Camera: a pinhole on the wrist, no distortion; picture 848 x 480 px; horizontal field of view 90.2 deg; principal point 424.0 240.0 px. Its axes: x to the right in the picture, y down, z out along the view. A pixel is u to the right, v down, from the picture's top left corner.
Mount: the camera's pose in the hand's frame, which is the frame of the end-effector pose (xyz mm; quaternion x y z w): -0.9 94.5 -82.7 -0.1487 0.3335 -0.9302 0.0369
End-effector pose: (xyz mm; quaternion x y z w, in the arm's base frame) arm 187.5 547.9 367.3 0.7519 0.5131 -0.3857 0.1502
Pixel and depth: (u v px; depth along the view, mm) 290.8 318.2 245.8
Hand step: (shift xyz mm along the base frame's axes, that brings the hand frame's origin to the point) -64.2 98.1 -126.1
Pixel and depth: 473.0 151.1 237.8
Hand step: -61.8 -43.8 -116.6
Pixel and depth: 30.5 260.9 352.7
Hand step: -31.5 256.7 -347.4
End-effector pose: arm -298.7 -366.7 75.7 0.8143 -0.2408 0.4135 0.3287
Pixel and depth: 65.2 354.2 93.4
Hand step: 8.7 3.6 117.6
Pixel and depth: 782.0 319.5 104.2
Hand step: -28.2 3.2 -46.4
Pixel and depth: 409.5 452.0 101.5
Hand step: -0.1 30.7 42.3
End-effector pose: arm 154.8 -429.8 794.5 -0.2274 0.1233 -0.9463 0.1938
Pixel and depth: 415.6 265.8 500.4
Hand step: -76.9 102.9 362.7
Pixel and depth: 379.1 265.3 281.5
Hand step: -67.9 13.5 161.6
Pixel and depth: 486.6 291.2 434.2
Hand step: -19.3 138.2 286.3
